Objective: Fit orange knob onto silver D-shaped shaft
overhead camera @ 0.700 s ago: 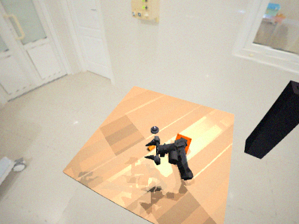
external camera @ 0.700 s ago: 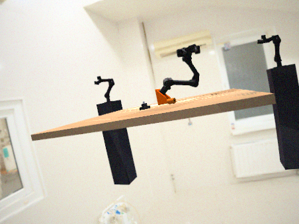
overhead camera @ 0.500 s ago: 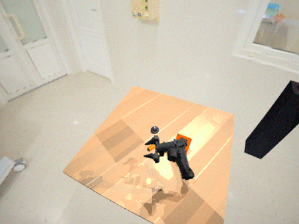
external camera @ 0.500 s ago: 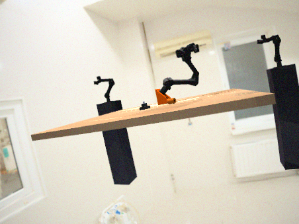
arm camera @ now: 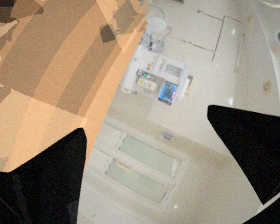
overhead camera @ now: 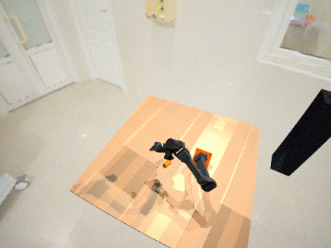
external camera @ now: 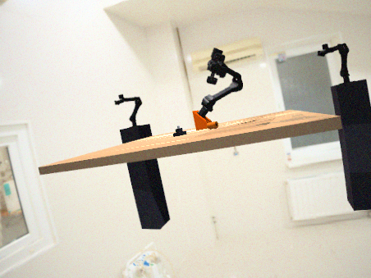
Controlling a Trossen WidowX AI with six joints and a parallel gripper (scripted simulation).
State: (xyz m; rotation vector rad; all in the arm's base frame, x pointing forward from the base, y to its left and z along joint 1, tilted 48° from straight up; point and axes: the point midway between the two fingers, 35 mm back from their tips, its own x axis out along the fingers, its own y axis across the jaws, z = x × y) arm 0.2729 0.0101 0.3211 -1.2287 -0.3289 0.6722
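The orange knob is 29 cm below my gripper tip, 12 cm to the right of it and 5 cm behind it. From my gripper tip the other things lie so: dark round pedestal: 30 cm to the right, 28 cm below, 2 cm ahead.
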